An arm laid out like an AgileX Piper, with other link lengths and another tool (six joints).
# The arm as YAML. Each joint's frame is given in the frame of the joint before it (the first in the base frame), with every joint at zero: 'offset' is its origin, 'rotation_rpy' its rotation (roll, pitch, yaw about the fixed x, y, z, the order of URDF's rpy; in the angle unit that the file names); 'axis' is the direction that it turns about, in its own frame. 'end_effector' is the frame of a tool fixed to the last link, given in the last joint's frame.
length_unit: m
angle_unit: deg
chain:
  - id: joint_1
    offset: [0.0, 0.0, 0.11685]
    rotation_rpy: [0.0, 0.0, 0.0]
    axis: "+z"
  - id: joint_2
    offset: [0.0, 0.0, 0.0]
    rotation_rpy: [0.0, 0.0, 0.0]
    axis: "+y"
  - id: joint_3
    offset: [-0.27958, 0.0, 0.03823]
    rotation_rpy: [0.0, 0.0, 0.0]
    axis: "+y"
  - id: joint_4
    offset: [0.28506, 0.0, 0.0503]
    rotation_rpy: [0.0, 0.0, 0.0]
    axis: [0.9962, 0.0, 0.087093]
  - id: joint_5
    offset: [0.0, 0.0, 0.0]
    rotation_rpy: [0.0, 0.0, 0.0]
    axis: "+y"
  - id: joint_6
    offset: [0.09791, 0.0, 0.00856]
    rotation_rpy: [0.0, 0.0, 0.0]
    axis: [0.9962, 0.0, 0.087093]
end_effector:
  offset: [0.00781, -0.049, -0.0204]
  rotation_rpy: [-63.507, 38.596, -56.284]
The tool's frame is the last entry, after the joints.
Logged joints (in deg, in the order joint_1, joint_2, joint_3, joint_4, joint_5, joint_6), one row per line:
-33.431, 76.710, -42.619, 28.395, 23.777, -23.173
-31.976, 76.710, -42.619, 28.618, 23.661, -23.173
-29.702, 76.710, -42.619, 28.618, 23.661, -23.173
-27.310, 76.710, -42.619, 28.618, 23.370, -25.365
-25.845, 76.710, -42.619, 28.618, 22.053, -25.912
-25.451, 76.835, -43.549, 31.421, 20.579, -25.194
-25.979, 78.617, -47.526, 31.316, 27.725, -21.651
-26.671, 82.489, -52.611, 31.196, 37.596, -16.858
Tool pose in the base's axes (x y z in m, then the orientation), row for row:
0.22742, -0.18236, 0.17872, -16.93, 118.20, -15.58
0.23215, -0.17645, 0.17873, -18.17, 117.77, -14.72
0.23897, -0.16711, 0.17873, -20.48, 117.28, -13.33
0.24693, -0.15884, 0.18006, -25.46, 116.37, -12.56
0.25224, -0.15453, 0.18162, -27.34, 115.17, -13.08
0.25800, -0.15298, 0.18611, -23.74, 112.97, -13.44
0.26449, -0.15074, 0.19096, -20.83, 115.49, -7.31
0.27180, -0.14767, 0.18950, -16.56, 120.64, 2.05
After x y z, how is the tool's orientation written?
As a rotation vector, in degrees.
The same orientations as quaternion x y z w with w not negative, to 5 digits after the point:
-0.12201, 0.85186, -0.11228, 0.49683
-0.13110, 0.84974, -0.10621, 0.49948
-0.14790, 0.84696, -0.09626, 0.50152
-0.18387, 0.84043, -0.09071, 0.50164
-0.19790, 0.83365, -0.09468, 0.50685
-0.17344, 0.82533, -0.09819, 0.52831
-0.15152, 0.84007, -0.05317, 0.51817
-0.11880, 0.86548, 0.01471, 0.48642

